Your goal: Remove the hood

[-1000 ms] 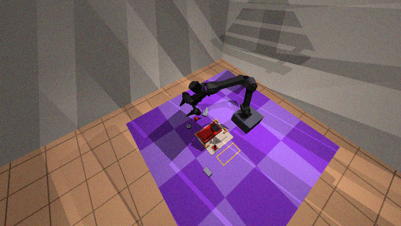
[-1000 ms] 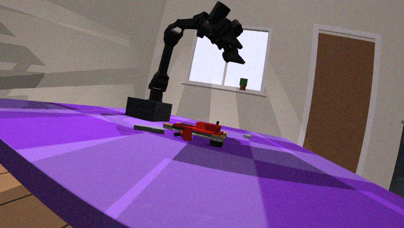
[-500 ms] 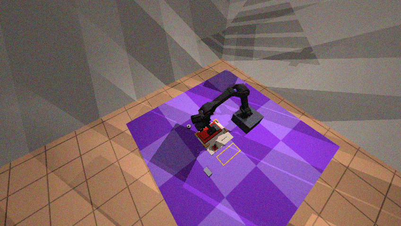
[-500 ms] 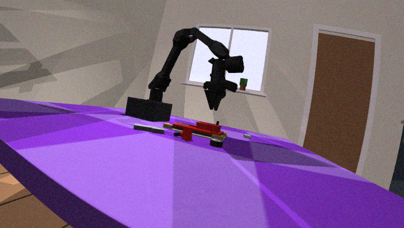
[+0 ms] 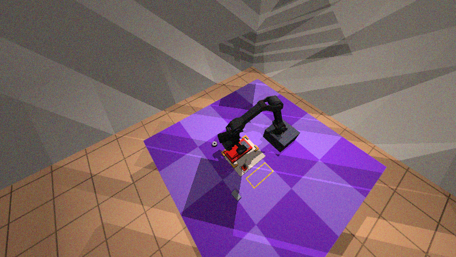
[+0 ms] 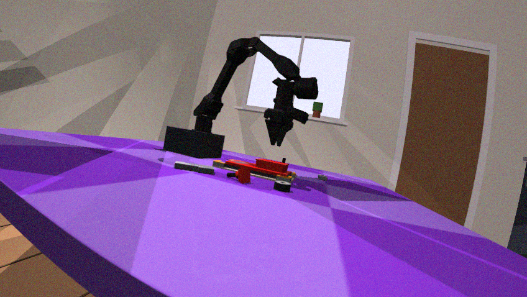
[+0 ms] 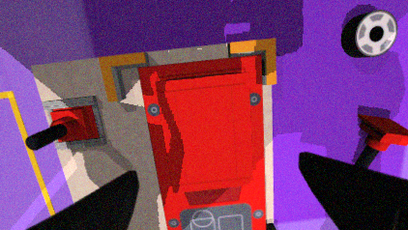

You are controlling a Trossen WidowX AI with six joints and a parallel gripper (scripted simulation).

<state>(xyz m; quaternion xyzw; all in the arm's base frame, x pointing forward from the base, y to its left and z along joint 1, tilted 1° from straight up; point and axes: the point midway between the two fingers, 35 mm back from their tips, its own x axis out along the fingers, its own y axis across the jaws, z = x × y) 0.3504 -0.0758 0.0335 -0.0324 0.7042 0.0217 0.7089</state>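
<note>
Now: gripper tip 60 mm above the hood. The rest, counted from my gripper tip: wheel: 150 mm to the right, 90 mm below, 80 mm ahead.
</note>
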